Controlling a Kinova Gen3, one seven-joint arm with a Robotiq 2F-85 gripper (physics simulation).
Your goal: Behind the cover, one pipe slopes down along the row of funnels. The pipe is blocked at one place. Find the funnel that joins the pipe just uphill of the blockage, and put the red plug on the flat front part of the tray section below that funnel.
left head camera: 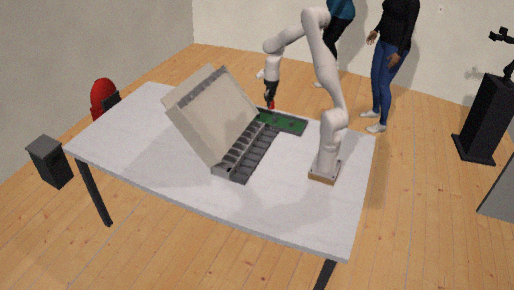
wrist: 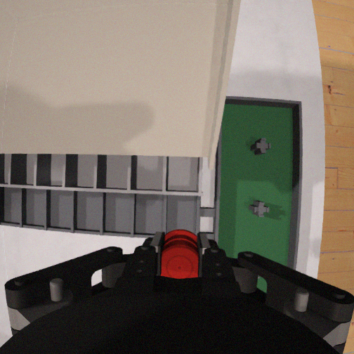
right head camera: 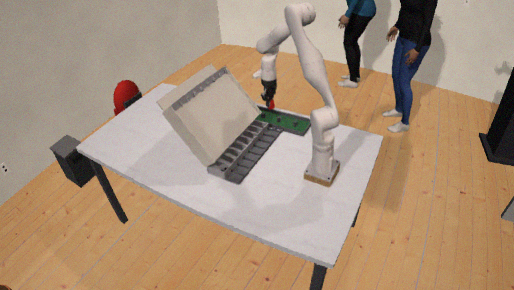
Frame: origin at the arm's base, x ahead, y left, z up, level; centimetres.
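Seen in the pictures: gripper, fingertip midpoint: (left head camera: 269, 105) (right head camera: 269, 105); arm's base, link origin: (left head camera: 325, 166) (right head camera: 322, 166).
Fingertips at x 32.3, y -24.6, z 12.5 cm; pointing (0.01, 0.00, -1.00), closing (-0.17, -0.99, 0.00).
Pixels of each thing's top centre, then the offset from my fingertips to it. "spot": a spot on its surface instead.
- red plug, top centre: (right head camera: 270, 101) (left head camera: 271, 101) dx -0.7, dy +0.1, dz +2.7 cm
- beige cover, surface spot: (left head camera: 215, 117) (right head camera: 212, 118) spot: dx +21.8, dy +20.6, dz +2.2 cm
- divided grey tray, surface spot: (left head camera: 220, 173) (right head camera: 216, 173) spot: dx +14.4, dy +38.3, dz -15.7 cm
- green tray with a dark rim, surface spot: (right head camera: 297, 132) (left head camera: 294, 132) spot: dx -14.1, dy -2.9, dz -16.4 cm
My gripper (left head camera: 269, 102) (right head camera: 268, 101) (wrist: 180, 244) is shut on the red plug (left head camera: 271, 105) (right head camera: 271, 105) (wrist: 179, 262), high over the tray's far end by the green tray. The beige cover (left head camera: 215, 117) (right head camera: 210, 120) (wrist: 100, 75) leans over the back of the tray. A grey strip of funnels (left head camera: 204, 87) (right head camera: 200, 90) shows along its upper edge; the pipe is hidden. The divided grey tray (left head camera: 220, 173) (right head camera: 216, 173) (wrist: 150, 191) has back compartments and flat front sections. A small dark spot shows in its near-end back compartment; the back compartments in the wrist view show no balls.
A green tray with a dark rim (left head camera: 295, 132) (right head camera: 297, 132) (wrist: 297, 150) lies across the far end, with small grey crosses (wrist: 261, 145) (wrist: 259, 208) in it. The arm's base (left head camera: 325, 175) (right head camera: 322, 175) stands on the table to the right. Two people stand behind the table.
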